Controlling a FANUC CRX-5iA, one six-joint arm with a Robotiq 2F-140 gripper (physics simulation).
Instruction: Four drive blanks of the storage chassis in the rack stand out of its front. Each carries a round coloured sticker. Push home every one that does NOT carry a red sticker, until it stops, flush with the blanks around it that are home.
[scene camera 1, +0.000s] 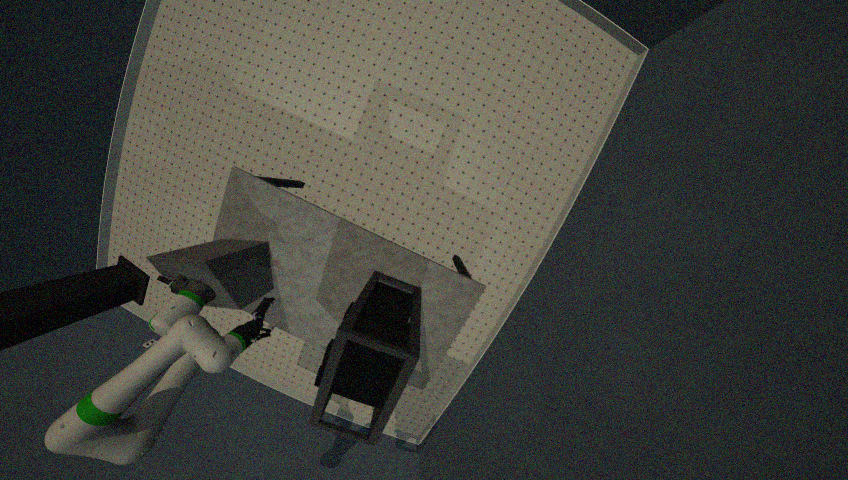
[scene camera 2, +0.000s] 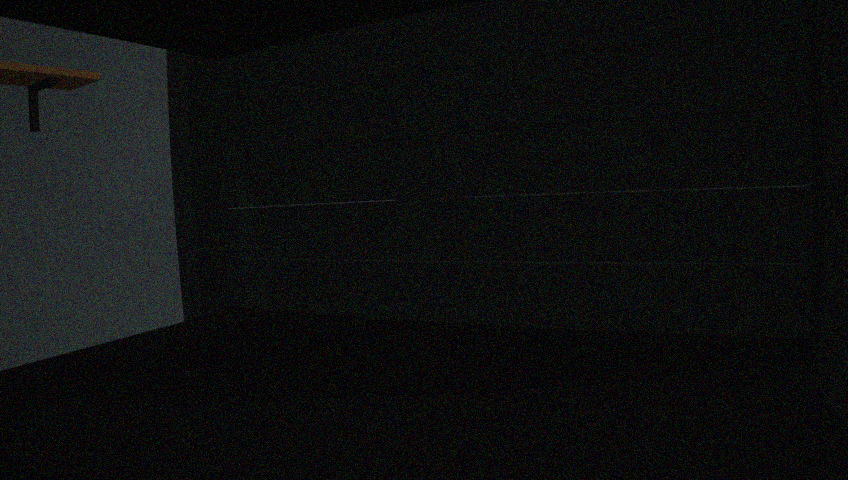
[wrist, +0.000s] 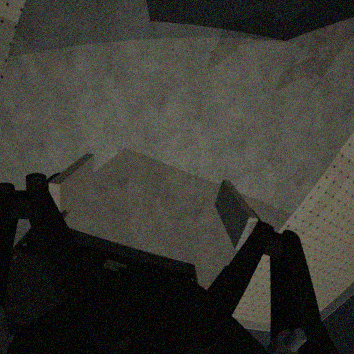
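The rack is a dark open frame standing on the grey mat near the table's lower edge in scene camera 1. Its inside is black there. The storage chassis, its drive blanks and their stickers cannot be made out in any view. My gripper is open with nothing between its fingers. In scene camera 1 it is to the left of the rack, clearly apart from it in the picture. In the wrist view its two finger pads stand wide apart in front of the mat. Scene camera 2 does not show the rack or the gripper.
The grey mat lies on a perforated table. A grey angular box stands left of the gripper. A dark beam reaches in from the left. A wooden shelf hangs on a wall.
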